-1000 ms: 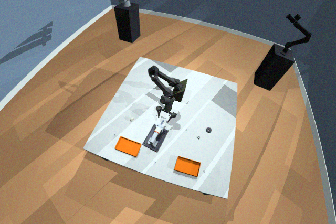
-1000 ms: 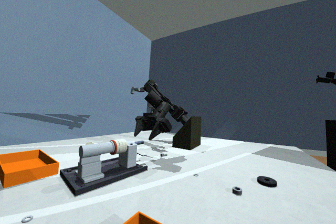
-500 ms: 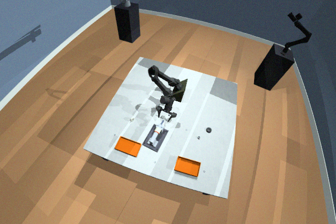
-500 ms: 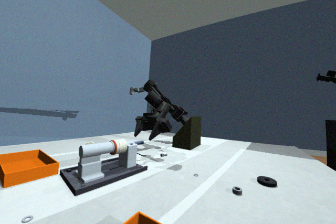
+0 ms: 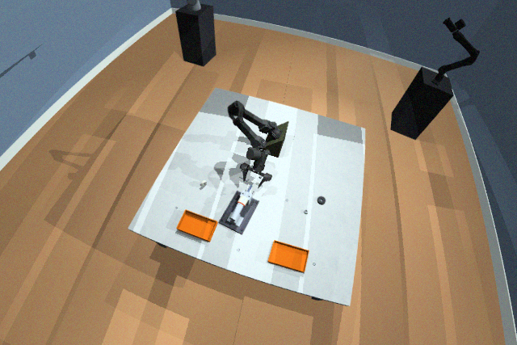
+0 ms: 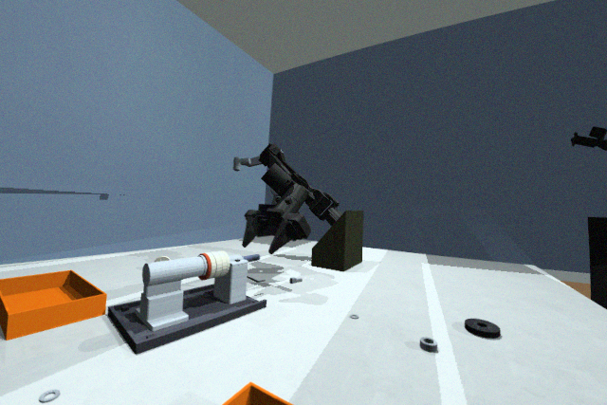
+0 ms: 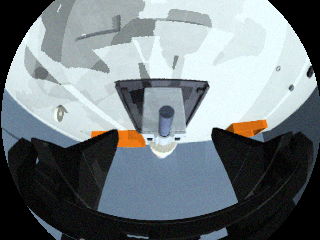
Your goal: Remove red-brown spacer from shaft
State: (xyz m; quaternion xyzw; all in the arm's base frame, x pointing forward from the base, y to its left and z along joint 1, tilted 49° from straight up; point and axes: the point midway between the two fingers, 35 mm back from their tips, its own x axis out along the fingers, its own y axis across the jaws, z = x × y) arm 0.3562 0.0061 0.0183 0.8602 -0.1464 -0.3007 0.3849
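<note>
Right now the dark shaft is 70 mm ahead of my gripper tip and 20 mm below it. Also, from my gripper tip: black washer 420 mm to the left, 140 mm behind, 90 mm below; then red-brown spacer 130 mm ahead, 20 mm below; then bolt 130 mm behind, 90 mm below, 20 mm to the left.
</note>
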